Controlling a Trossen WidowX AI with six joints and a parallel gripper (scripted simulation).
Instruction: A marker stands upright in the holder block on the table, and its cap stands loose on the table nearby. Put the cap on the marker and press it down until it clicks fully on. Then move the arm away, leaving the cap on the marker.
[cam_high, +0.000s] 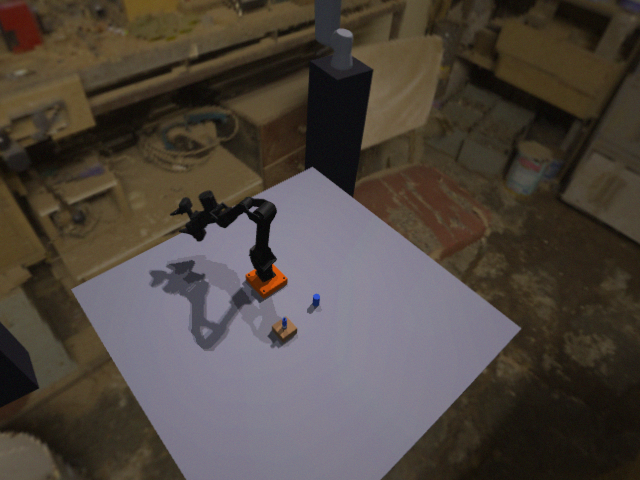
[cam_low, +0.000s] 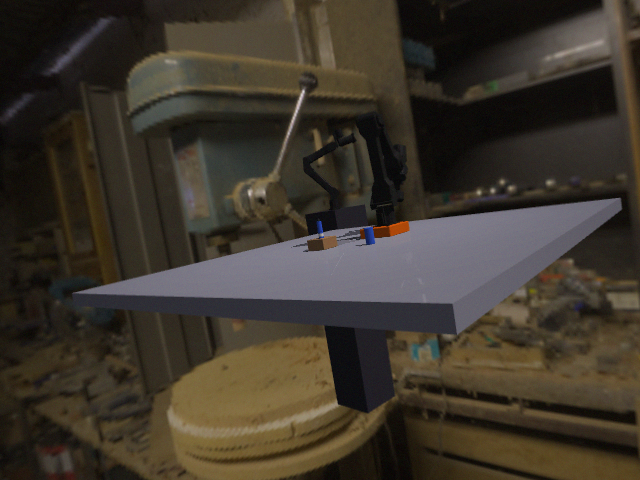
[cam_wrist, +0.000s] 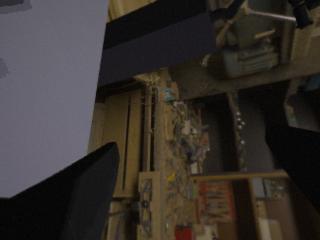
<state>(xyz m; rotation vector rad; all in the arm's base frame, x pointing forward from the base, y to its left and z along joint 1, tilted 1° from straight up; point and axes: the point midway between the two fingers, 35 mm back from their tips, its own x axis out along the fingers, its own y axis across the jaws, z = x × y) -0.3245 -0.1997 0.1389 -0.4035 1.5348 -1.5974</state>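
Right now my gripper tip is 56 cm short of the blue cap, 33 cm to the right of it and 14 cm above it. Round my gripper tip: holder block: 60 cm ahead, 15 cm to the left, 15 cm below; then blue marker: 60 cm ahead, 15 cm to the left, 9 cm below.
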